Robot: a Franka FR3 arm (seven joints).
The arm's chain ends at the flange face. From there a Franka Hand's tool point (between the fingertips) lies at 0.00 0.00 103.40 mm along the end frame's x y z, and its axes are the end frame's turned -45 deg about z.
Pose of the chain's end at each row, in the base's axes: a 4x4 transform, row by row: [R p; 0 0 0 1], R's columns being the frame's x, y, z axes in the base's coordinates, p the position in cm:
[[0.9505 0.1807 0.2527 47.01], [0.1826 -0.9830 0.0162 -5.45], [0.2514 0.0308 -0.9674 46.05], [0 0 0 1]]
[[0.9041 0.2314 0.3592 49.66], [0.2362 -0.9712 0.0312 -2.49], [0.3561 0.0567 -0.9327 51.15], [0 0 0 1]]
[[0.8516 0.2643 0.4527 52.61], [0.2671 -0.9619 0.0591 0.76], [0.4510 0.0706 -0.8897 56.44], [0 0 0 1]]
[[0.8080 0.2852 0.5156 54.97], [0.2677 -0.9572 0.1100 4.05], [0.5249 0.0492 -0.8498 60.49], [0 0 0 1]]
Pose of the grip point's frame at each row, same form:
[[0.5443 0.7999 0.2527 49.62], [0.8242 -0.5660 0.0162 -5.28], [0.1560 0.1995 -0.9674 36.05], [0 0 0 1]]
[[0.4757 0.8029 0.3592 53.37], [0.8538 -0.5197 0.0312 -2.17], [0.2117 0.2919 -0.9327 41.51], [0 0 0 1]]
[[0.4153 0.7891 0.4527 57.29], [0.8690 -0.4913 0.0591 1.37], [0.2690 0.3688 -0.8897 47.24], [0 0 0 1]]
[[0.3697 0.7730 0.5156 60.30], [0.8661 -0.4876 0.1100 5.19], [0.3364 0.4060 -0.8498 51.70], [0 0 0 1]]

